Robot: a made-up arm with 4 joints.
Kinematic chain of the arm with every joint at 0, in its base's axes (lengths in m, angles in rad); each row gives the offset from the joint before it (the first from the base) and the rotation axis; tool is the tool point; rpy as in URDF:
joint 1: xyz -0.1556 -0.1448 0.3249 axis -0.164 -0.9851 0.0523
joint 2: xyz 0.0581 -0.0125 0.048 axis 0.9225 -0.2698 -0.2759
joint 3: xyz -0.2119 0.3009 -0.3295 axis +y
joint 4: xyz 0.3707 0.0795 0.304 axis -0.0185 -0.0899 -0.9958
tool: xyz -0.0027 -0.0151 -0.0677 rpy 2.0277 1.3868 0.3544
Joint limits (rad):
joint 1: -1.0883..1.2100
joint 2: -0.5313..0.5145
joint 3: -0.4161..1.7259
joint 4: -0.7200..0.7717
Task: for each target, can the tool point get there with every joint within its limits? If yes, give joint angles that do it. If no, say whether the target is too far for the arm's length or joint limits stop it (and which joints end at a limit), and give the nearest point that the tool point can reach.
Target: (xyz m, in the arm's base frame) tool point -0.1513 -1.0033 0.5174
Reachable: no: joint limits stop it (at a limit: joint 1, joint 2) | nearest point 0.5021 -0.2448 0.0535 | short by 1.103 m
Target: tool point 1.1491 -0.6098 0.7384
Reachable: no: too far | nearest point 0.4896 -0.1786 0.1462 | short by 0.986 m
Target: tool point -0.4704 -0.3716 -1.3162
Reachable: no: too far | nearest point -0.2896 -0.1898 -0.4277 | short by 0.925 m
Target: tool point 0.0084 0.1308 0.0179
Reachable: yes | joints -0.1223 -0.4069 0.2585 -0.2940
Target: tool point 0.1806 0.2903 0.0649
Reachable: yes | joints 0.0152 0.2928 0.8292 -0.0937
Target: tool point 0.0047 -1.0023 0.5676
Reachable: no: joint limits stop it (at a limit: joint 1, joint 2) | nearest point 0.4991 -0.2200 0.0909 | short by 1.041 m
